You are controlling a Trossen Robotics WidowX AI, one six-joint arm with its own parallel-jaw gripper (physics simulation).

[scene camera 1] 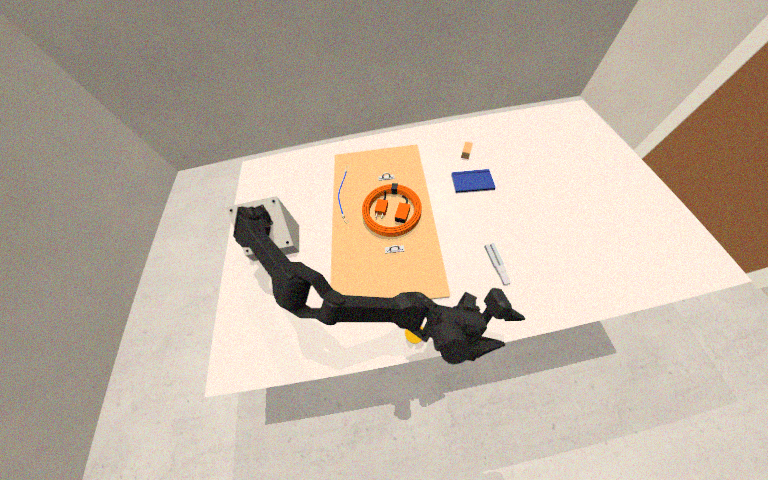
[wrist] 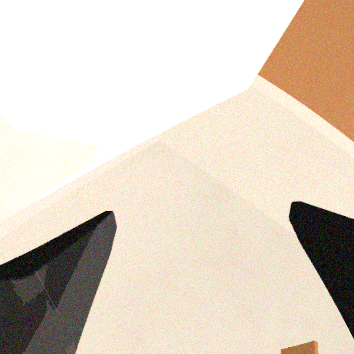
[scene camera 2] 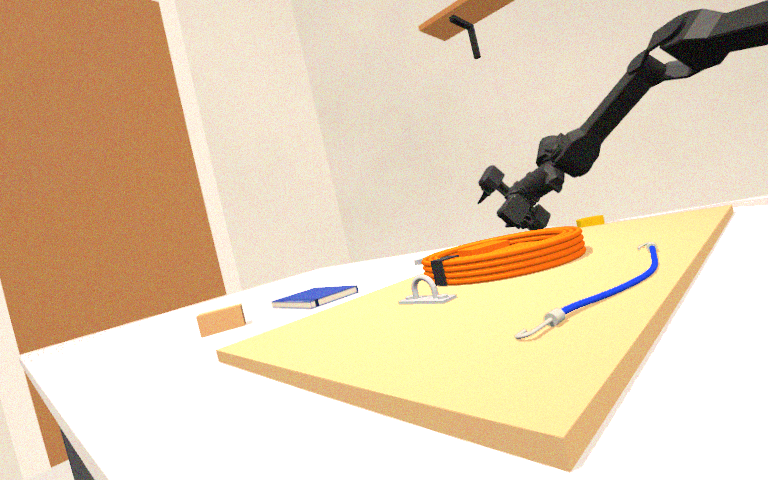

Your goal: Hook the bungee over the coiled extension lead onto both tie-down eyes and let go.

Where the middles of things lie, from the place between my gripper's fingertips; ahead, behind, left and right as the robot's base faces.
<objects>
Now: the orange coiled extension lead [scene camera 2: 519,254] 150 mm behind my hand, 460 mm to the left of it and 40 mm below it. Round my hand: small tan block [scene camera 2: 220,320] 210 mm ahead, 630 mm to the left, 50 mm below.
</objects>
